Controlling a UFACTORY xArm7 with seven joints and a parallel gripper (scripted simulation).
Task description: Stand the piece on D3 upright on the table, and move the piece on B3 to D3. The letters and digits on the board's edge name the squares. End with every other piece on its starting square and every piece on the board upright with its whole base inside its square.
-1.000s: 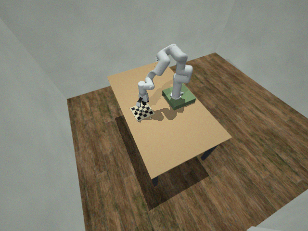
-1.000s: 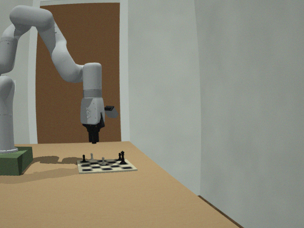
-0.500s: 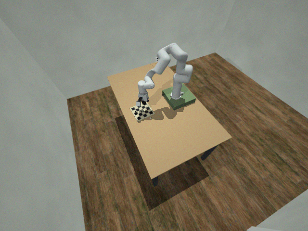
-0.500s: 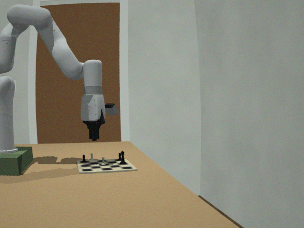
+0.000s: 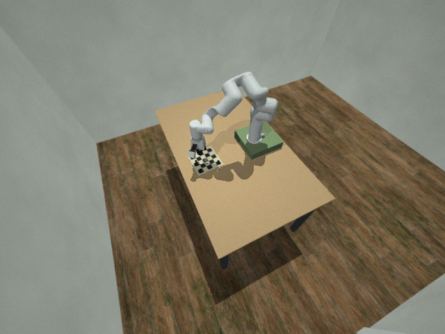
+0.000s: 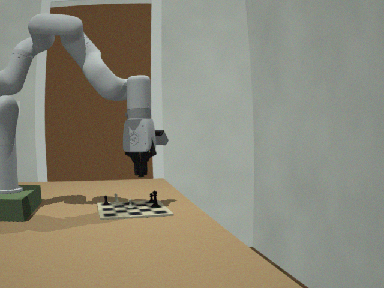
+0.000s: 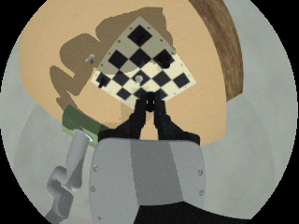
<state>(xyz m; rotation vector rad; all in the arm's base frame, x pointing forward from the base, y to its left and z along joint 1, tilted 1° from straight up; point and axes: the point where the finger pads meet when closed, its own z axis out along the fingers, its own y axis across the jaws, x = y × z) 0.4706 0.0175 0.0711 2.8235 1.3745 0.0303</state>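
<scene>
Now: hand 40 mm short of the tall black piece, 10 mm to the right of it and 100 mm above it. The rest, counted from my hand: small chessboard: 40 mm behind, 130 mm below.
</scene>
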